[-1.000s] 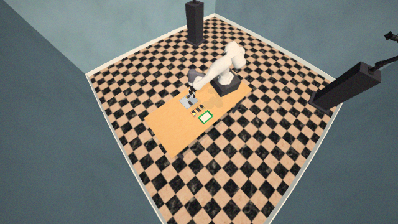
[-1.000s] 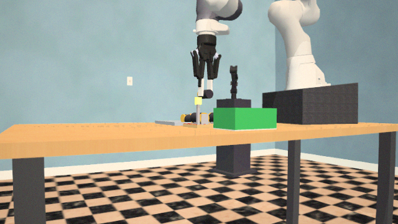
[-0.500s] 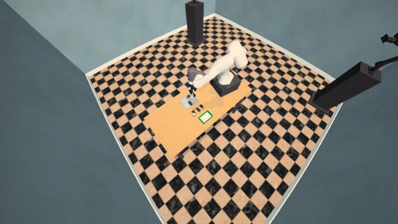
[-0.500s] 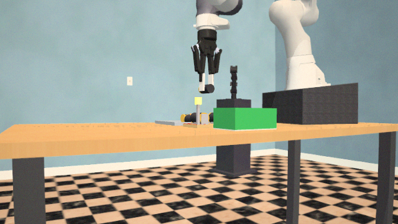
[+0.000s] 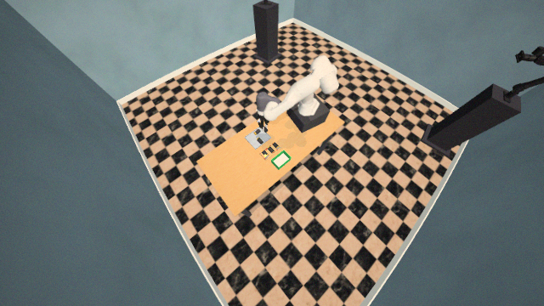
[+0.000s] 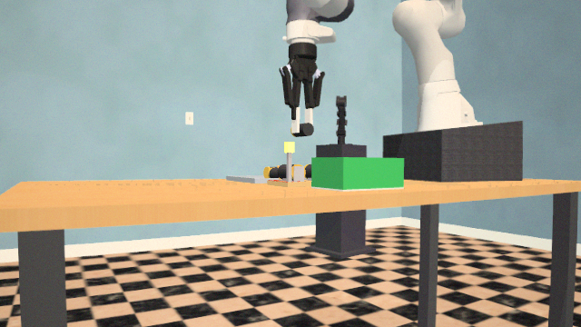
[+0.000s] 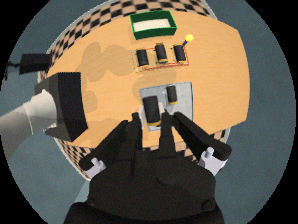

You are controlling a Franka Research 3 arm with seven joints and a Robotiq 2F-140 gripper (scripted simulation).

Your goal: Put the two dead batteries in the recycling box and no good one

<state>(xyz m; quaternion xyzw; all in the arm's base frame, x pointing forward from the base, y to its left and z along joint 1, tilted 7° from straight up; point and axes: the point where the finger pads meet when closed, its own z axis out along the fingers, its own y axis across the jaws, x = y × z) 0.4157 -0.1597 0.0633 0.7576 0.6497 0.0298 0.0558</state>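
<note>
Right now my hand is 10 cm short of the green recycling box, 29 cm to the right of it and 14 cm above it.
</note>
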